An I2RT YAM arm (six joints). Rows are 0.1 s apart.
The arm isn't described. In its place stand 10 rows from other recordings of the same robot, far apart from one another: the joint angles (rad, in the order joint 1, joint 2, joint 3, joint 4, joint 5, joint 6), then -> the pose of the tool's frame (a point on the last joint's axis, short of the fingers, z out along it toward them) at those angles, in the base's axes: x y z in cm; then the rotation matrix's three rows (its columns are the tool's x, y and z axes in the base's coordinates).
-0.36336, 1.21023, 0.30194, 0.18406, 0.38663, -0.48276 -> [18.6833, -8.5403, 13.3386], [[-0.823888, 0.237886, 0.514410], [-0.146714, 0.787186, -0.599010], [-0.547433, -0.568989, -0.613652]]
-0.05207, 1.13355, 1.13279, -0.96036, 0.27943, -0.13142 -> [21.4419, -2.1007, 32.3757], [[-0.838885, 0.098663, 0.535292], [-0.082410, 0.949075, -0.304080], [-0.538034, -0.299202, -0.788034]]
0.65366, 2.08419, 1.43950, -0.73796, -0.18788, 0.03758 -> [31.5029, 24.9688, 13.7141], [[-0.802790, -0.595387, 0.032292], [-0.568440, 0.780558, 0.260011], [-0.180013, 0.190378, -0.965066]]
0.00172, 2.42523, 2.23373, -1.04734, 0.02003, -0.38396 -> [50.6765, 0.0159, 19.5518], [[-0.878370, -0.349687, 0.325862], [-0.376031, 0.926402, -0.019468], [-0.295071, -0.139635, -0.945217]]
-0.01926, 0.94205, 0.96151, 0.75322, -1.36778, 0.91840 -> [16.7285, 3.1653, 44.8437], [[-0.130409, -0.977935, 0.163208], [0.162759, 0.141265, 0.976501], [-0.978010, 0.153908, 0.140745]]
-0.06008, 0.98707, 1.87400, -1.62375, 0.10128, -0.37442 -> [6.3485, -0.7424, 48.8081], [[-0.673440, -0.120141, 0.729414], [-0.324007, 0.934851, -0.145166], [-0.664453, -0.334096, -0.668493]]
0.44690, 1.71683, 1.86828, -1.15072, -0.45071, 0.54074 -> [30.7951, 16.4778, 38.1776], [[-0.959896, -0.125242, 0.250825], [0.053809, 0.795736, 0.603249], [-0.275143, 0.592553, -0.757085]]
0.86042, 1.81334, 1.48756, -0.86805, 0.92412, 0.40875 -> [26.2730, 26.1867, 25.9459], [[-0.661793, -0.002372, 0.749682], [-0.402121, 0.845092, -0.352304], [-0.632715, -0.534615, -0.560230]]
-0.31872, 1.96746, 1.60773, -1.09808, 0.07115, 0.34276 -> [36.4609, -12.2975, 21.8106], [[-0.781089, 0.618672, 0.084521], [0.610752, 0.785127, -0.102749], [-0.129928, -0.028635, -0.991110]]
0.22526, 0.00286, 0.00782, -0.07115, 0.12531, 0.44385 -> [10.8000, 2.0184, 16.8240], [[-0.101187, -0.062671, 0.992891], [0.413908, 0.904887, 0.099298], [-0.904677, 0.421014, -0.065623]]
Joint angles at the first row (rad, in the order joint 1, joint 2, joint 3, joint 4, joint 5, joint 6):
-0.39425 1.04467 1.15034 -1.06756 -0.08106 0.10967
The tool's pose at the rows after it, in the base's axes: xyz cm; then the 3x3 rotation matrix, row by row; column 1 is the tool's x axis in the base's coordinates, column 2 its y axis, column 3 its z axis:
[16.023, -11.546, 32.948], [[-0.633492, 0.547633, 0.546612], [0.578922, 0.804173, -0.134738], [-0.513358, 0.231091, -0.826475]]
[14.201, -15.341, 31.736], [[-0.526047, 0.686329, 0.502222], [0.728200, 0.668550, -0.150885], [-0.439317, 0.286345, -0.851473]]
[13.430, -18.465, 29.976], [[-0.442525, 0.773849, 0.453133], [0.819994, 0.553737, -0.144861], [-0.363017, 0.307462, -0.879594]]
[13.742, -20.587, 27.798], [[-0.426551, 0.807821, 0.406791], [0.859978, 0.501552, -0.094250], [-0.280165, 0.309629, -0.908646]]
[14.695, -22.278, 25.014], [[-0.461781, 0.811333, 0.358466], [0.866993, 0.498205, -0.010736], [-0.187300, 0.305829, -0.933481]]
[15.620, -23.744, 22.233], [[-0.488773, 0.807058, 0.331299], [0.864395, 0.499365, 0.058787], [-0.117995, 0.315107, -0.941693]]
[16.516, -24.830, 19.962], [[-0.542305, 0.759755, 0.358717], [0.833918, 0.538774, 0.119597], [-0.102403, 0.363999, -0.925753]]
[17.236, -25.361, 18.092], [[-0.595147, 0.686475, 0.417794], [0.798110, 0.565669, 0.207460], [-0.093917, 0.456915, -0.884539]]
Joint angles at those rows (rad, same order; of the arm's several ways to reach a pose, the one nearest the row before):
-0.66622 1.09388 1.15035 -1.07176 -0.23402 0.06544
-0.87301 1.15720 1.14997 -1.08817 -0.29202 0.06770
-0.98858 1.24876 1.14920 -1.07289 -0.30346 0.08528
-1.02520 1.35022 1.14844 -1.05842 -0.30346 0.08565
-1.02790 1.46926 1.14842 -1.04466 -0.30614 0.05511
-1.02827 1.58103 1.14845 -1.01073 -0.31949 0.02918
-1.02789 1.66951 1.14840 -0.96035 -0.37785 -0.03605
-1.02788 1.74202 1.14844 -0.93403 -0.48352 -0.11004

